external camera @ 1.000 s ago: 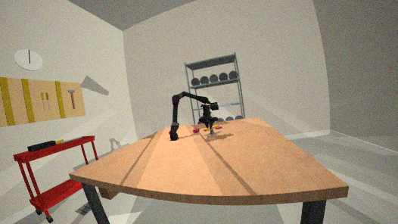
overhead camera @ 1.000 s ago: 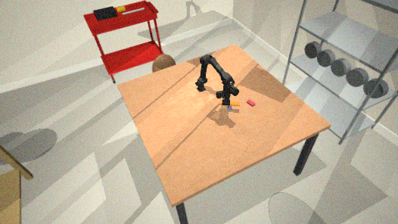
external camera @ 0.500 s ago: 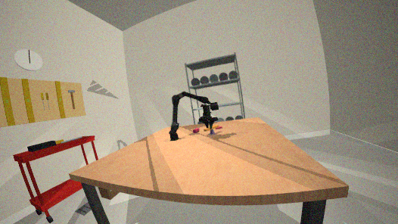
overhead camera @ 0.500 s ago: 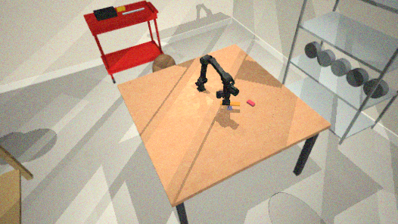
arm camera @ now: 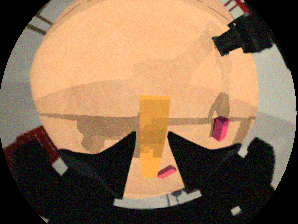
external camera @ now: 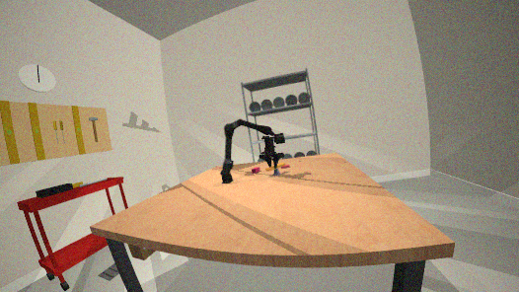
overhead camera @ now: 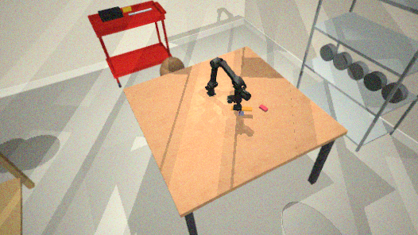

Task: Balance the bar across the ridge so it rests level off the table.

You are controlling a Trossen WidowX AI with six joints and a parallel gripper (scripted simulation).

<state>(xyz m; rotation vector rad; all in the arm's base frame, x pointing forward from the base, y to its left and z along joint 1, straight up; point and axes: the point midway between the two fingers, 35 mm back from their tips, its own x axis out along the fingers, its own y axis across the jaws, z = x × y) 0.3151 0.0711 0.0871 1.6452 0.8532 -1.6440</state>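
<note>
Now: the bar 20 mm ahead of my gripper tip and 20 mm to the left of it. From my gripper tip the other things lie so: magenta block 60 mm ahead, 200 mm to the left, 40 mm below.
</note>
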